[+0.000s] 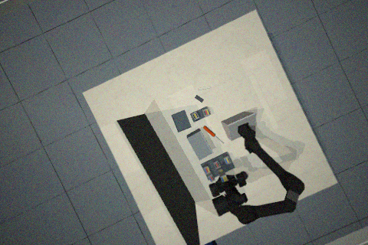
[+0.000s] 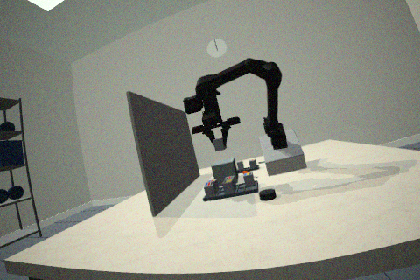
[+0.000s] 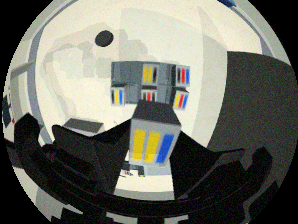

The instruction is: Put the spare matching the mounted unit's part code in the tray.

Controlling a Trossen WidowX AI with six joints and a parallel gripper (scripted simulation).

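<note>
Right now my gripper tip is 360 mm to the left of the flat grey tray, 180 mm above it and 130 mm short of it. Round my gripper tip: grey boxy unit 180 mm to the right, 130 mm below, 60 mm ahead; black tape roll 170 mm below, 150 mm behind, 130 mm to the left; tall grey panel 290 mm ahead, 150 mm to the right, 50 mm above.
</note>
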